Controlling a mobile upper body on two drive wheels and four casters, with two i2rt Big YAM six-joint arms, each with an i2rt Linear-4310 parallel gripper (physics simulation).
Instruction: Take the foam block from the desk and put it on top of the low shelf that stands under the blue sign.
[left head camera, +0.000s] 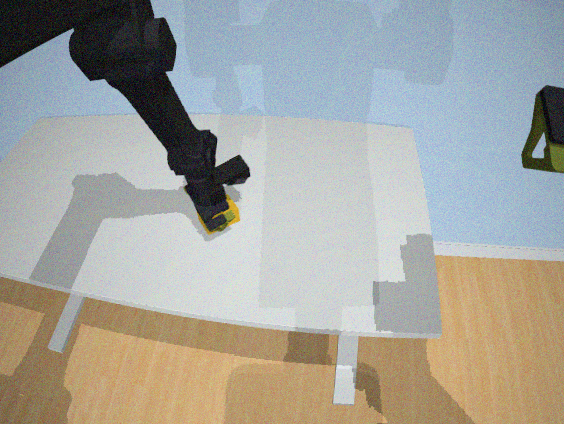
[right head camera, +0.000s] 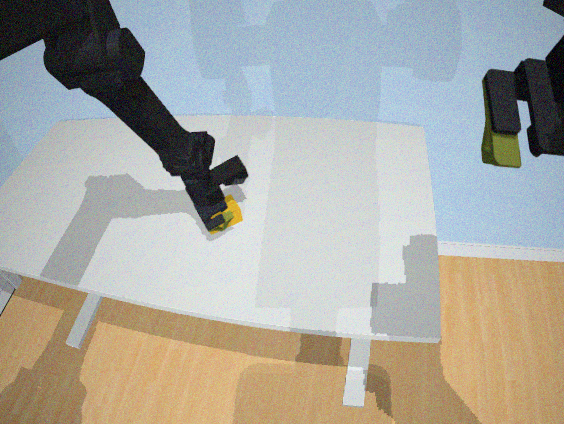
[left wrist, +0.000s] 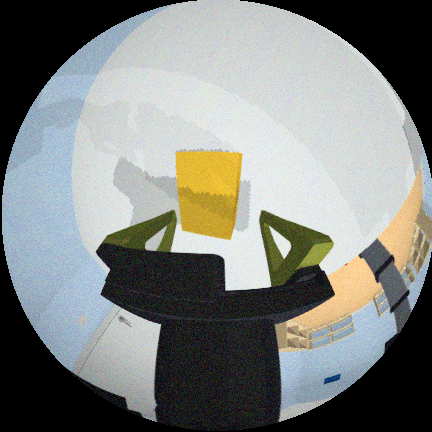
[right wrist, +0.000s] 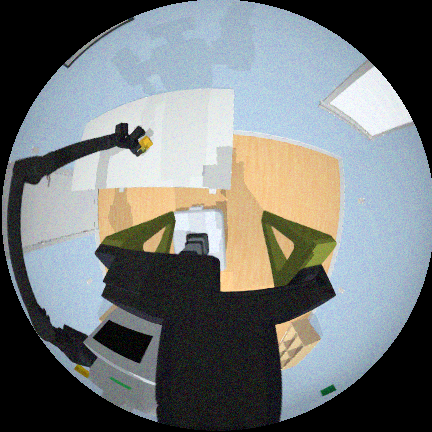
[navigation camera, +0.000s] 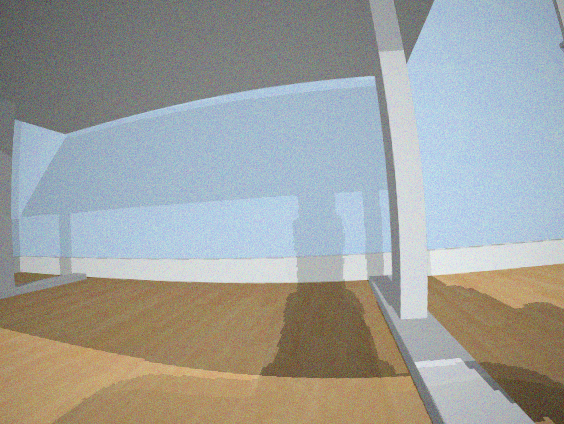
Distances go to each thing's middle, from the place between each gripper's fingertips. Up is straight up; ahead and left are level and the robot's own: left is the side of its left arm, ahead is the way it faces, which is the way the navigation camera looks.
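Scene:
Yellow foam block (left wrist: 207, 181): 45 cm to the left of my right hand, 43 cm ahead of it, 53 cm below it.
Yellow foam block: 1 cm to the right of my left hand, 2 cm ahead of it, 2 cm below it.

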